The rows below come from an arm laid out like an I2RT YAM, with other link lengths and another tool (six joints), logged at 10 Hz.
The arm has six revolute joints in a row. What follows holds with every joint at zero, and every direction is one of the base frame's.
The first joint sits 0.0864 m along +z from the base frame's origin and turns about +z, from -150 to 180 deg.
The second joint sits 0.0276 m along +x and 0.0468 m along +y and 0.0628 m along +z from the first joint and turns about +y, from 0 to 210 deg.
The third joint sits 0.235 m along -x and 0.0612 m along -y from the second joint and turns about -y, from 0 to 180 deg.
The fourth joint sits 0.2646 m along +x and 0.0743 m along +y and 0.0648 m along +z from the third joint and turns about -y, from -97 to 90 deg.
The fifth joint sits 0.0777 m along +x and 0.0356 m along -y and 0.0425 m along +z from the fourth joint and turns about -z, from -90 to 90 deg.
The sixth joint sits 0.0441 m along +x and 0.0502 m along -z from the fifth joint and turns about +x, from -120 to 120 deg.
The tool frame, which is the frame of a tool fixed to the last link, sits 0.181 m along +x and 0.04 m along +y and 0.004 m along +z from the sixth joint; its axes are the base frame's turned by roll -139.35, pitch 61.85 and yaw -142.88 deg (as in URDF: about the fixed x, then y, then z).
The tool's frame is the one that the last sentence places.
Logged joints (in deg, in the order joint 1, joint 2, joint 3, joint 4, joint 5, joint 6), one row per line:
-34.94, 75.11, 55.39, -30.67, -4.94, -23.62
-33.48, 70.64, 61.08, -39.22, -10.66, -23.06
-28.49, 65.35, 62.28, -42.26, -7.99, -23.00
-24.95, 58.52, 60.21, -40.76, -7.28, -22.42
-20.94, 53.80, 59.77, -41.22, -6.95, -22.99
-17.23, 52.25, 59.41, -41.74, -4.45, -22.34
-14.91, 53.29, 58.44, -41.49, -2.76, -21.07
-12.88, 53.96, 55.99, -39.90, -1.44, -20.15
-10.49, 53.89, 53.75, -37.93, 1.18, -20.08
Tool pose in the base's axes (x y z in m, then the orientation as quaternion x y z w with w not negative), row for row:
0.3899, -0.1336, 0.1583, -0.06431, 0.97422, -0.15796, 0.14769
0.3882, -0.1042, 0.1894, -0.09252, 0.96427, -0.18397, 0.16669
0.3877, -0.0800, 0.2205, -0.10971, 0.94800, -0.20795, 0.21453
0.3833, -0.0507, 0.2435, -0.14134, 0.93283, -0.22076, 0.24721
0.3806, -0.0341, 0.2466, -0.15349, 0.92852, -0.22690, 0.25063
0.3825, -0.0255, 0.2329, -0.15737, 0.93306, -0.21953, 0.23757
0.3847, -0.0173, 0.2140, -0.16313, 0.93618, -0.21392, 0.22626
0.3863, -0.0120, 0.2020, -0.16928, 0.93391, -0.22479, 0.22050
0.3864, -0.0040, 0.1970, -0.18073, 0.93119, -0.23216, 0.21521
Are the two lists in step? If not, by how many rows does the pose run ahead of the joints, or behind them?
The pose runs 1 row ahead of the joints: the pose in row i belongs to the joints in row i + 1.
